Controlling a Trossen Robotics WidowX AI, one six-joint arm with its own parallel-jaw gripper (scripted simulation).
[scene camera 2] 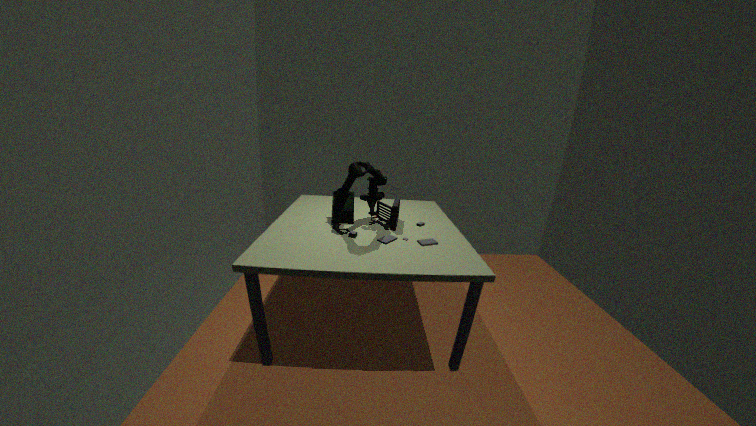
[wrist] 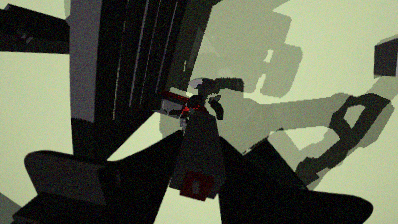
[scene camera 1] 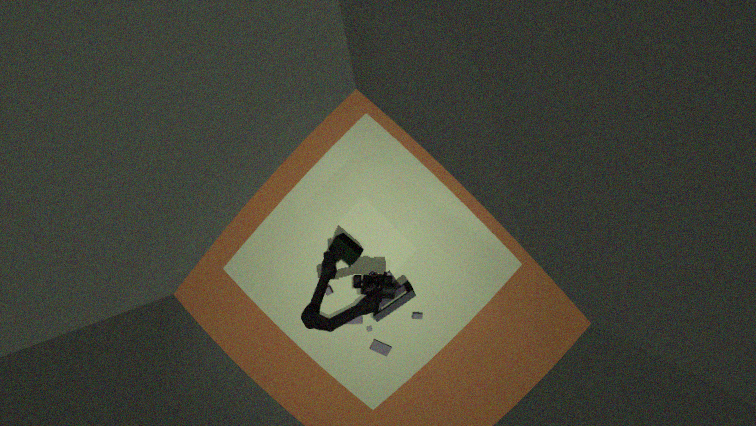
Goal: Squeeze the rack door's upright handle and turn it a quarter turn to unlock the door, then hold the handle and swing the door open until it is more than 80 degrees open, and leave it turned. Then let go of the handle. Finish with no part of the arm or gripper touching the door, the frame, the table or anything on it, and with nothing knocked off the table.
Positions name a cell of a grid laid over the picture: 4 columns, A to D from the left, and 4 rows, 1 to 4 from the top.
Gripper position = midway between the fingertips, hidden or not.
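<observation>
Wrist camera view: a small dark rack (wrist: B1) and my gripper (wrist: C3) are visible.
</observation>
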